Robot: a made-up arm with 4 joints.
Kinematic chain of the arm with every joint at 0, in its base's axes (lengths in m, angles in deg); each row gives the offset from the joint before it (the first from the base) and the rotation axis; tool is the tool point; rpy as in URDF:
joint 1: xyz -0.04 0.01 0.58 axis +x
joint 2: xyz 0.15 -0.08 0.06 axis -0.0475 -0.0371 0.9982
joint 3: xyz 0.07 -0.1 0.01 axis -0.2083 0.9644 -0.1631
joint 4: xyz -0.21 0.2 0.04 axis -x
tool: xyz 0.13 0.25 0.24 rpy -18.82 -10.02 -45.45
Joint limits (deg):
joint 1: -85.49..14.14
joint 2: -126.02..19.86
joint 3: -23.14..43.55
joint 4: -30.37..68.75
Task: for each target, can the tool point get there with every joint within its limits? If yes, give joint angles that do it. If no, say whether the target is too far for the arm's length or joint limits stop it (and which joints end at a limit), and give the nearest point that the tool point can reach.
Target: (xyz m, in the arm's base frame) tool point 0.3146 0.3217 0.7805
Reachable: yes | joints -5.43 -31.18 -2.76 25.48
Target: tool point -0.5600 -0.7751 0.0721
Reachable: no: too far | nearest point -0.0555 -0.0260 0.2853 | short by 0.928 m
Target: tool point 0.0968 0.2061 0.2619
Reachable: yes | joints -71.89 -1.62 -8.75 48.38
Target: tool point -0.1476 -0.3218 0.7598
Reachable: no: joint limits stop it (at a limit: joint 1, joint 2, joint 3, joint 4) | nearest point -0.1054 -0.0757 0.9704 | short by 0.327 m
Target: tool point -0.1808 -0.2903 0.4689
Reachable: no: joint limits stop it (at a limit: joint 1, joint 2, joint 3, joint 4) | nearest point -0.0555 -0.0260 0.2853 | short by 0.345 m
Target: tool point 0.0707 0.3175 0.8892
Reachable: yes | joints -12.07 -11.12 -14.74 -5.35
